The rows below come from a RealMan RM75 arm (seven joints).
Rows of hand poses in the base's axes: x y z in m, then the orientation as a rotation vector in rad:
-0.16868 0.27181 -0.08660 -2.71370 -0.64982 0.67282
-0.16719 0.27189 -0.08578 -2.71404 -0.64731 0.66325
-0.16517 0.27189 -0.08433 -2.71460 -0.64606 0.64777
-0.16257 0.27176 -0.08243 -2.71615 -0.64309 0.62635
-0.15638 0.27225 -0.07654 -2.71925 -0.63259 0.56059
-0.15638 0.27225 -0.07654 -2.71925 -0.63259 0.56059
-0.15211 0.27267 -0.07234 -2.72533 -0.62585 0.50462
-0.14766 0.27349 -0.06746 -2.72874 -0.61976 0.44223
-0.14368 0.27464 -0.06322 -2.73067 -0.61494 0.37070
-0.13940 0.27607 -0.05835 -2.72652 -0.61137 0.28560
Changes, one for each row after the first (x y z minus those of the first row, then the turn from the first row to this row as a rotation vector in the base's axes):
0.00149 0.00008 0.00082 0.00317 -0.00551 -0.00310
0.00351 0.00008 0.00227 0.00814 -0.01484 -0.00614
0.00611 -0.00005 0.00417 0.01424 -0.02790 -0.01116
0.01230 0.00044 0.01006 0.03373 -0.06766 -0.02747
0.01230 0.00044 0.01006 0.03373 -0.06766 -0.02747
0.01657 0.00086 0.01426 0.04611 -0.10340 -0.03944
0.02102 0.00168 0.01914 0.06190 -0.14277 -0.05174
0.02500 0.00283 0.02338 0.08042 -0.18814 -0.06415
0.02928 0.00426 0.02825 0.10654 -0.24129 -0.07738

